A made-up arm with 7 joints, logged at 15 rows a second.
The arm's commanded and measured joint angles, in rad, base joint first. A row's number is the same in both.
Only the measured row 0 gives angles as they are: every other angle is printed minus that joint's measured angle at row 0.
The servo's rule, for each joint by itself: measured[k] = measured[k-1] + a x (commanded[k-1-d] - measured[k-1]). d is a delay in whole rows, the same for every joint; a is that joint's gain. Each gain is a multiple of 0.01, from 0.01 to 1. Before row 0 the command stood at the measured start. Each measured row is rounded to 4 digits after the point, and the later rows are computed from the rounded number. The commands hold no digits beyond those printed.
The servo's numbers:
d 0
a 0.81 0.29 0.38 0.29 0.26 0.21 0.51
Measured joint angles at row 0: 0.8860 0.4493 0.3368 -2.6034 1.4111 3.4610 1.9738
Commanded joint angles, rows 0 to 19: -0.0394 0.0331 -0.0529 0.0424 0.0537 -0.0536 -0.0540; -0.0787 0.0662 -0.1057 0.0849 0.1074 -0.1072 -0.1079; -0.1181 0.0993 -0.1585 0.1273 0.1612 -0.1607 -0.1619; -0.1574 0.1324 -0.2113 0.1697 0.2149 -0.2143 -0.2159; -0.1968 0.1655 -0.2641 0.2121 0.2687 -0.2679 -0.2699; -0.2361 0.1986 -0.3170 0.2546 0.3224 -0.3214 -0.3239; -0.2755 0.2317 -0.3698 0.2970 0.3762 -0.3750 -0.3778; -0.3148 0.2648 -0.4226 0.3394 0.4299 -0.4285 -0.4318; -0.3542 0.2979 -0.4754 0.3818 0.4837 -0.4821 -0.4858; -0.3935 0.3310 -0.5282 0.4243 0.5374 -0.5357 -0.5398; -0.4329 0.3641 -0.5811 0.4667 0.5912 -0.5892 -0.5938; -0.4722 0.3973 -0.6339 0.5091 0.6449 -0.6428 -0.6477; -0.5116 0.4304 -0.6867 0.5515 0.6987 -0.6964 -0.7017; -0.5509 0.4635 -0.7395 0.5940 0.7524 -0.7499 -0.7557; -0.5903 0.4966 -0.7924 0.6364 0.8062 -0.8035 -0.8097; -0.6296 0.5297 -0.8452 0.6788 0.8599 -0.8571 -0.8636; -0.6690 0.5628 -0.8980 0.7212 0.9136 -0.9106 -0.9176; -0.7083 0.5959 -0.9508 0.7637 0.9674 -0.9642 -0.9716; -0.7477 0.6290 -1.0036 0.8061 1.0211 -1.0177 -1.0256; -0.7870 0.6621 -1.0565 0.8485 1.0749 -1.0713 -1.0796
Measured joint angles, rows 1 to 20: -0.0319 0.0096 -0.0201 0.0123 0.0140 -0.0113 -0.0275; -0.0698 0.0260 -0.0526 0.0334 0.0383 -0.0314 -0.0685; -0.1089 0.0473 -0.0928 0.0606 0.0703 -0.0586 -0.1161; -0.1482 0.0720 -0.1378 0.0922 0.1079 -0.0913 -0.1670; -0.1876 0.0991 -0.1858 0.1270 0.1497 -0.1284 -0.2195; -0.2269 0.1280 -0.2357 0.1640 0.1946 -0.1689 -0.2727; -0.2663 0.1581 -0.2867 0.2026 0.2418 -0.2122 -0.3263; -0.3056 0.1890 -0.3383 0.2423 0.2907 -0.2576 -0.3801; -0.3450 0.2206 -0.3904 0.2828 0.3409 -0.3047 -0.4340; -0.3843 0.2526 -0.4428 0.3238 0.3920 -0.3532 -0.4880; -0.4237 0.2849 -0.4954 0.3652 0.4438 -0.4028 -0.5420; -0.4630 0.3175 -0.5480 0.4069 0.4961 -0.4532 -0.5959; -0.5024 0.3502 -0.6007 0.4488 0.5488 -0.5043 -0.6499; -0.5417 0.3831 -0.6534 0.4909 0.6017 -0.5559 -0.7039; -0.5811 0.4160 -0.7062 0.5331 0.6549 -0.6079 -0.7579; -0.6204 0.4490 -0.7590 0.5754 0.7082 -0.6602 -0.8118; -0.6598 0.4820 -0.8118 0.6177 0.7616 -0.7128 -0.8658; -0.6991 0.5150 -0.8646 0.6600 0.8151 -0.7656 -0.9198; -0.7385 0.5481 -0.9174 0.7024 0.8687 -0.8185 -0.9738; -0.7778 0.5812 -0.9703 0.7448 0.9223 -0.8716 -1.0278
